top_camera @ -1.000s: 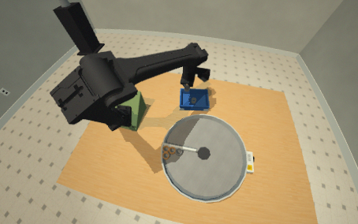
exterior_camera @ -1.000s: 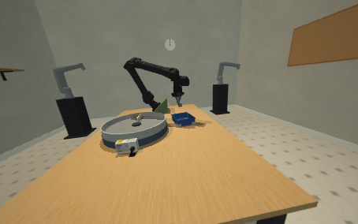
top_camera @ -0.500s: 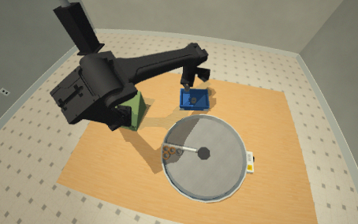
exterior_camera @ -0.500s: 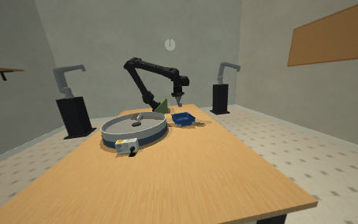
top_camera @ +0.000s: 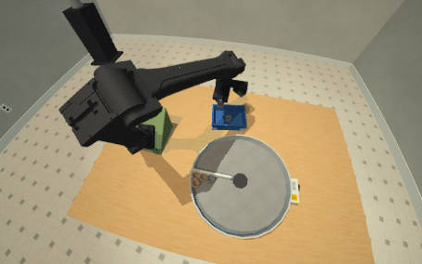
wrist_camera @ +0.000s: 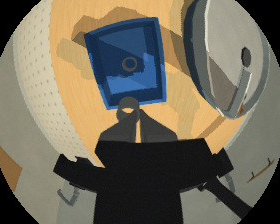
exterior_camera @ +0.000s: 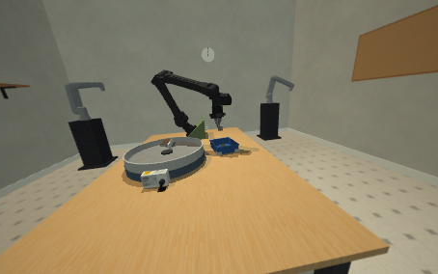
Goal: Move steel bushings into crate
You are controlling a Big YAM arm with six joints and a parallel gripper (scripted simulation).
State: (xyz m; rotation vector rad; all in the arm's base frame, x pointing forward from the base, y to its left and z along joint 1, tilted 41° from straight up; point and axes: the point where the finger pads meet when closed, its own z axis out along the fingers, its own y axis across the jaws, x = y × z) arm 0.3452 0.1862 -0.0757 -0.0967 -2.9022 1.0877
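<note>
My gripper is now 12 cm above the blue crate, 5 cm short of it and 2 cm to the right of it. The rest, counted from my hand: grey turntable 33 cm to the right, 13 cm ahead, 9 cm below.
</note>
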